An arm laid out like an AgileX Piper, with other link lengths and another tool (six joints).
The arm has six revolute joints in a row. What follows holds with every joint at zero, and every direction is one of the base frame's. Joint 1 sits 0.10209 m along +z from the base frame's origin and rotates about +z. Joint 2 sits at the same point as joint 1 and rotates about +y. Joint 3 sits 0.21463 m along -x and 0.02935 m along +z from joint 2 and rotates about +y. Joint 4 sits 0.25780 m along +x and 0.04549 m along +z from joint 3 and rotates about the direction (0.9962, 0, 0.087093). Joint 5 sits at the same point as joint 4 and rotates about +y. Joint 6 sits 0.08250 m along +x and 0.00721 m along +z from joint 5 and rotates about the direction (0.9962, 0, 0.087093). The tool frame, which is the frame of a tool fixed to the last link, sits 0.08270 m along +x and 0.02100 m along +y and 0.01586 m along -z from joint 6; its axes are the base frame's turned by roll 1.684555, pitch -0.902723 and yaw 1.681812 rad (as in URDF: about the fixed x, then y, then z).
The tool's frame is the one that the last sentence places.
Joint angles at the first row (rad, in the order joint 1, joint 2, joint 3, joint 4, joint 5, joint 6):
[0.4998, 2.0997, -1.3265, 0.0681, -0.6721, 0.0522]
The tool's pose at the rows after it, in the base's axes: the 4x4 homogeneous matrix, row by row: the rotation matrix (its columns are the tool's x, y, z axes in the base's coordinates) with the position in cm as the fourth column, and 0 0 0 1 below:
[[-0.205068 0.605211 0.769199 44.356], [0.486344 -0.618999 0.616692 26.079], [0.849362 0.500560 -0.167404 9.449], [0 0 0 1]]
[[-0.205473 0.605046 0.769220 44.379], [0.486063 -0.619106 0.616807 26.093], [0.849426 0.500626 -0.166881 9.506], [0 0 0 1]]
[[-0.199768 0.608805 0.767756 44.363], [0.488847 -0.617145 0.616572 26.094], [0.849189 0.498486 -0.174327 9.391], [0 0 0 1]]
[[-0.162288 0.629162 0.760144 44.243], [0.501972 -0.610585 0.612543 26.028], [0.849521 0.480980 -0.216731 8.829], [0 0 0 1]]
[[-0.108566 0.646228 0.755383 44.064], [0.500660 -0.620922 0.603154 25.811], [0.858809 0.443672 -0.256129 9.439], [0 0 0 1]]
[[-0.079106 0.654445 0.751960 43.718], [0.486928 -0.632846 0.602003 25.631], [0.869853 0.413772 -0.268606 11.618], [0 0 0 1]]
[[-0.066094 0.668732 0.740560 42.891], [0.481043 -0.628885 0.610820 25.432], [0.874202 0.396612 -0.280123 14.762], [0 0 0 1]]
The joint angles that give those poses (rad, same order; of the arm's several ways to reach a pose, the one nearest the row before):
[0.4998, 2.1126, -1.3283, 0.0699, -0.6624, 0.0546]
[0.4998, 2.1123, -1.3301, 0.0699, -0.6609, 0.0546]
[0.4998, 2.1124, -1.3306, 0.0699, -0.6526, 0.0546]
[0.4997, 2.1081, -1.3314, 0.0765, -0.6023, 0.0546]
[0.4997, 2.0706, -1.3313, 0.1081, -0.5180, 0.0546]
[0.4998, 2.0010, -1.3314, 0.1360, -0.4294, 0.0546]
[0.4998, 1.9031, -1.3313, 0.1440, -0.3155, 0.0546]

